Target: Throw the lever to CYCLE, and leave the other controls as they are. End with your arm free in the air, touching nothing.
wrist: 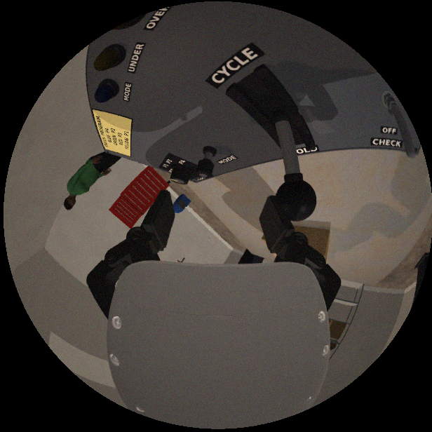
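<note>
The lever (291, 150) has a grey shaft and a round black knob (296, 200). It comes out of a black slotted housing (260, 95) on the dark grey control panel (190, 55). The CYCLE label (235, 65) is at one end of the housing; a partly hidden label ending in OLD (306, 150) is at the other, and the lever leans toward that one. My gripper (218, 204) is open and empty. The knob appears right beside the right finger and overlaps it in the view; whether they touch I cannot tell.
A small mode knob (207, 162) is on the panel's lower edge, and a toggle (400, 117) near OFF and CHECK at right. Coloured lamps (110, 57) and a yellow card (116, 132) are at left. A person in green (84, 179), a red slatted object (140, 196) and a brown box (315, 237) are beyond.
</note>
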